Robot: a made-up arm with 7 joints. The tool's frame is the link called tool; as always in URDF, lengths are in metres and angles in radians. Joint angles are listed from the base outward.
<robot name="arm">
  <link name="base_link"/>
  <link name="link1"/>
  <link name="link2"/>
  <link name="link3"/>
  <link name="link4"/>
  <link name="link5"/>
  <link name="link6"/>
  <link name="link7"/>
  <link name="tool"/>
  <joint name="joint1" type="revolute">
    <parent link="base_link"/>
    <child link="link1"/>
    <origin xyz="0 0 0" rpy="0 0 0"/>
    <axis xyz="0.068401 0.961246 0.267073"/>
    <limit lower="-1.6" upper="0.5"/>
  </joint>
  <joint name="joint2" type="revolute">
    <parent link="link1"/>
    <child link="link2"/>
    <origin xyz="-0.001 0.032 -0.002" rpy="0 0 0"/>
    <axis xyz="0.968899 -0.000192 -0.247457"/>
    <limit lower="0" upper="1.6"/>
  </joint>
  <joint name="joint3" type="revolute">
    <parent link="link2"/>
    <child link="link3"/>
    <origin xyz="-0.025 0.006 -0.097" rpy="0 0 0"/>
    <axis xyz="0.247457 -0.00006 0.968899"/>
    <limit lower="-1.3" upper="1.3"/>
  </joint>
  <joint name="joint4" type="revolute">
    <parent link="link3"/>
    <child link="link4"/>
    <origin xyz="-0.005 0 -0.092" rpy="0 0 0"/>
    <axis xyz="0.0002 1 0.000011"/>
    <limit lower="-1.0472" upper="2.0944"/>
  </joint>
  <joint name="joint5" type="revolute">
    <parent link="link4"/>
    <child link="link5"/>
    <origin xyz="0.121 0.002 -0.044" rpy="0 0 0"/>
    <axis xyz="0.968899 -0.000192 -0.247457"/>
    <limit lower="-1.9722" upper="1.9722"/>
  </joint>
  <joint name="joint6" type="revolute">
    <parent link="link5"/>
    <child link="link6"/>
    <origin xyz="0.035 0 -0.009" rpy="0 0 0"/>
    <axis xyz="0.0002 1 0.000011"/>
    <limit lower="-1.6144" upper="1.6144"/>
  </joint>
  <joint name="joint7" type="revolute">
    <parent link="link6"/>
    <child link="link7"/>
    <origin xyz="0.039 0 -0.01" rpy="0 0 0"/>
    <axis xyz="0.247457 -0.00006 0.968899"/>
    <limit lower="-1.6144" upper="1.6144"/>
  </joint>
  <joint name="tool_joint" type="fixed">
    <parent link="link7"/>
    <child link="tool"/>
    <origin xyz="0 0 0" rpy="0 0.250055 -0.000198"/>
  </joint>
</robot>
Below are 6 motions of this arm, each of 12 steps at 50 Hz.
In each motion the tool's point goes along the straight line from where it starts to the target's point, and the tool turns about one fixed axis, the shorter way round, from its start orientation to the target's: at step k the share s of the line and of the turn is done. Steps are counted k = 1, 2, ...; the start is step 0. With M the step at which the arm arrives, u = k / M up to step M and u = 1 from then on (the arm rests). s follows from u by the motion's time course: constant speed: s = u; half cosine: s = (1 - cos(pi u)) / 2; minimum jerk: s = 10 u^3 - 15 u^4 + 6 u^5.
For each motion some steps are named. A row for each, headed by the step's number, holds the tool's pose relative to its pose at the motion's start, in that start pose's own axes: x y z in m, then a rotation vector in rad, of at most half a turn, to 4 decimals.
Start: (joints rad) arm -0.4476 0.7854 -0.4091 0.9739 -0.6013 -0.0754 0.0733
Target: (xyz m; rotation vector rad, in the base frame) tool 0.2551 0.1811 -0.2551 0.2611 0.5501 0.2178
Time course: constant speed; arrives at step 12
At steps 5, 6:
5: 0.0066 -0.0225 0.0257 -0.0575 -0.0588 -0.0386
6: 0.0079 -0.0269 0.0308 -0.0690 -0.0705 -0.0463

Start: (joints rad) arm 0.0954 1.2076 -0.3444 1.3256 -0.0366 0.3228 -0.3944
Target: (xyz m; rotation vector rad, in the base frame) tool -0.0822 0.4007 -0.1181 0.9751 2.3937 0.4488
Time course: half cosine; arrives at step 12
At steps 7, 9, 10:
7: 0.0060 -0.0043 -0.0421 0.0859 0.1841 0.0060
9: 0.0081 -0.0059 -0.0571 0.1166 0.2496 0.0081
10: 0.0089 -0.0064 -0.0624 0.1274 0.2729 0.0088

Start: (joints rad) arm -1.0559 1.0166 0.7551 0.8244 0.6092 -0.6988 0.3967
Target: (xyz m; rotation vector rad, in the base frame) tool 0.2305 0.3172 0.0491 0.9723 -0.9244 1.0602
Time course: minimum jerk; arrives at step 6
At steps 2, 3, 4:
2: 0.0002 0.0022 -0.0009 0.0090 -0.0005 0.0018
3: 0.0004 0.0051 -0.0021 0.0215 -0.0012 0.0043
4: 0.0007 0.0081 -0.0033 0.0339 -0.0020 0.0067

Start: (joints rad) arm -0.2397 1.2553 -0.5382 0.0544 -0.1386 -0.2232 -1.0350
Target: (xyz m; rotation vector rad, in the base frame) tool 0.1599 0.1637 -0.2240 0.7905 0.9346 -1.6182
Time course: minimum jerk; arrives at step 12
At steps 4, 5, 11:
4: 0.0118 -0.0081 -0.0016 -0.0193 0.0053 -0.0393
5: 0.0195 -0.0134 -0.0026 -0.0318 0.0088 -0.0649
11: 0.0560 -0.0386 -0.0074 -0.0914 0.0252 -0.1863

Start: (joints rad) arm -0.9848 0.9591 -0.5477 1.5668 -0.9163 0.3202 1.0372
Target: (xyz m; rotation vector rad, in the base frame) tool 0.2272 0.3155 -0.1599 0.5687 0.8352 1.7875
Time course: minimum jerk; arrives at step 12
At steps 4, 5, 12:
4: -0.0001 -0.0001 -0.0004 0.0067 0.0048 -0.0003
5: -0.0001 -0.0001 -0.0007 0.0110 0.0078 -0.0005
12: -0.0004 -0.0003 -0.0019 0.0319 0.0226 -0.0013

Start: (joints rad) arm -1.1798 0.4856 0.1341 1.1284 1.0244 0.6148 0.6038
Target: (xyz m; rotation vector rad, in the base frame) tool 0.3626 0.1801 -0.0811 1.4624 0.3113 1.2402
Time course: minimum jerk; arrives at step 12
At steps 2, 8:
2: 0.0012 0.0011 -0.0001 -0.0002 0.0037 0.0073
8: 0.0259 0.0253 -0.0016 -0.0037 0.0825 0.1634

